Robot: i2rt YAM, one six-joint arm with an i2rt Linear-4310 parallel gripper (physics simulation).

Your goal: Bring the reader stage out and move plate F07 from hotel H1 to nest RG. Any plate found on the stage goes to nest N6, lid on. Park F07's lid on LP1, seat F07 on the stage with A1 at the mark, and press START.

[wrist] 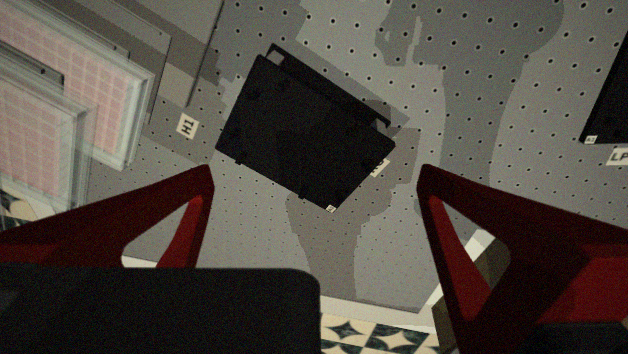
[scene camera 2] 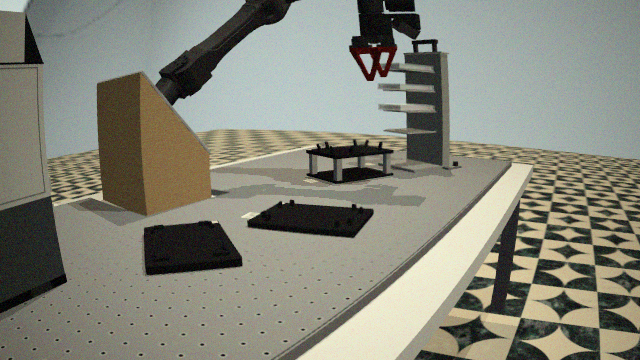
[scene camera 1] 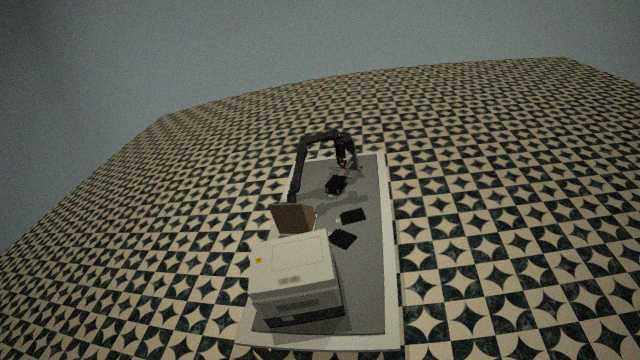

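Pixels of known places: gripper, fingertip midpoint: (wrist: 315, 176) (scene camera 2: 377, 78) (scene camera 1: 342, 164); arm's base, link origin: (scene camera 2: 150, 113) (scene camera 1: 291, 205).
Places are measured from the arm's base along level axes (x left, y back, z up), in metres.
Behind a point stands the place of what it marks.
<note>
My gripper (scene camera 1: 343, 163) {y -0.291, x 0.394, z 0.051 m} (scene camera 2: 377, 78) {y -0.291, x 0.394, z 0.051 m} (wrist: 315, 176) {y -0.291, x 0.394, z 0.051 m} is open and empty, pointing down beside hotel H1 (scene camera 2: 424, 145) {y -0.280, x 0.648, z -0.120 m} and above the raised black nest (scene camera 1: 335, 184) {y -0.211, x 0.372, z -0.114 m} (scene camera 2: 350, 151) {y -0.239, x 0.362, z -0.109 m} (wrist: 300, 125) {y -0.229, x 0.415, z -0.113 m}. The nest's label is partly hidden. The hotel holds clear-lidded plates on upper shelves; in the wrist view a pink-gridded plate (wrist: 95, 85) {y -0.270, x 0.545, z -0.008 m} and a nearer plate (wrist: 30, 140) {y -0.259, x 0.542, z 0.045 m} show at left. I cannot read which is F07. A flat black nest (scene camera 1: 353, 216) {y -0.385, x 0.064, z -0.163 m} (scene camera 2: 310, 220) {y -0.393, x 0.050, z -0.163 m} (wrist: 612, 100) {y -0.331, x 0.111, z -0.163 m} has a label starting "LP". The pale reader (scene camera 1: 295, 270) {y -0.255, x -0.632, z 0.138 m} (scene camera 2: 20, 130) {y -0.342, x -0.357, z 0.010 m} shows no extended stage. N6 and START are not identifiable.
Another flat black nest (scene camera 1: 343, 238) {y -0.350, x -0.142, z -0.161 m} (scene camera 2: 192, 247) {y -0.364, x -0.145, z -0.161 m} lies nearer the reader. A tan, slope-topped block (scene camera 1: 292, 218) {y -0.020, x -0.084, z -0.041 m} (scene camera 2: 155, 145) {y -0.114, x -0.050, z -0.056 m} stands beside the arm's base. The perforated grey table top (scene camera 2: 280, 310) {y -0.547, x -0.174, z -0.173 m} has a white border (scene camera 2: 450, 240) {y -0.581, x 0.139, z -0.186 m}. The hotel has a top handle (scene camera 2: 425, 42) {y -0.290, x 0.654, z 0.168 m}.
</note>
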